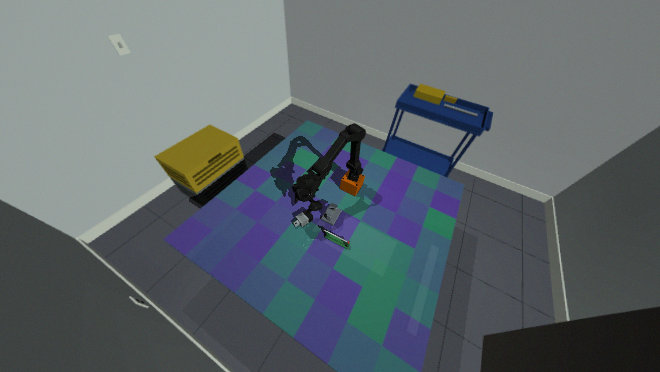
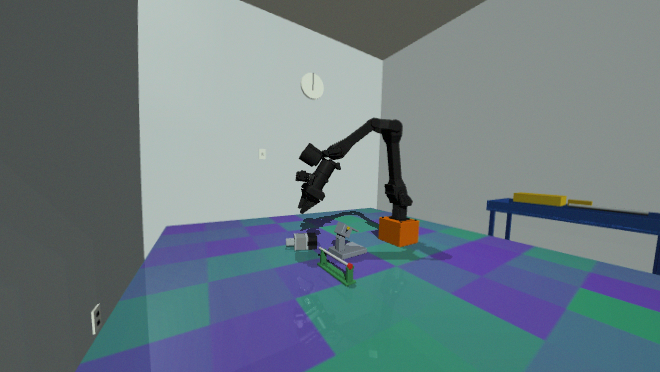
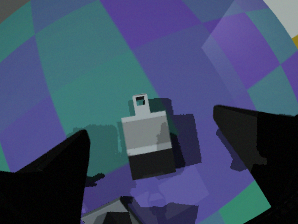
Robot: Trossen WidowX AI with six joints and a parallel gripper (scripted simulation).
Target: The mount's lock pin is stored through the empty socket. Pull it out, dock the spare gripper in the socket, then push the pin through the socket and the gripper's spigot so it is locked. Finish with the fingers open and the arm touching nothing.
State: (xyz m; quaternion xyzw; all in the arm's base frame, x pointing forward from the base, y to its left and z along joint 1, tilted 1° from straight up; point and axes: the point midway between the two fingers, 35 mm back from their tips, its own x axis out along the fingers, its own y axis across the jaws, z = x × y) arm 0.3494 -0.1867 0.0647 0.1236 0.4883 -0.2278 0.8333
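The spare gripper is 11 cm below my gripper tip and 1 cm behind it. Round my gripper tip: grey mount (15 cm to the left, 9 cm behind, 8 cm below); then green cradle (22 cm to the left, 11 cm below, 4 cm ahead).
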